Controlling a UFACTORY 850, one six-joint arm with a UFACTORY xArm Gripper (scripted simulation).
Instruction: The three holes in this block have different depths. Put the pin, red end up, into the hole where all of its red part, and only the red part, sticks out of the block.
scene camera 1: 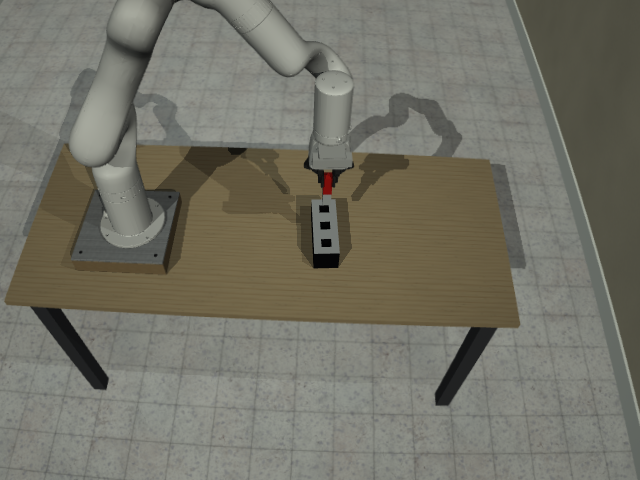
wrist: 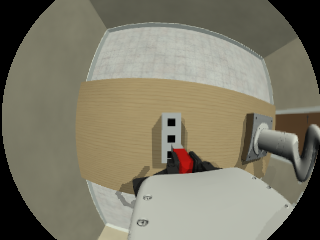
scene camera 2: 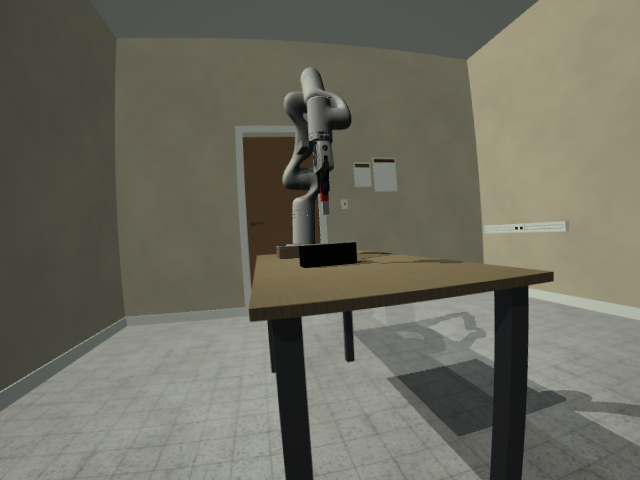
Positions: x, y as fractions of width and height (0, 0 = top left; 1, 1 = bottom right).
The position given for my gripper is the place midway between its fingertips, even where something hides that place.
In view: my gripper (scene camera 2: 0.51, 0.40) and a black block (scene camera 1: 0.51, 0.50).
The black block is seen too in the wrist view (wrist: 0.53, 0.54) and in scene camera 2 (scene camera 2: 0.51, 0.53). My gripper is seen too in the wrist view (wrist: 0.57, 0.66).
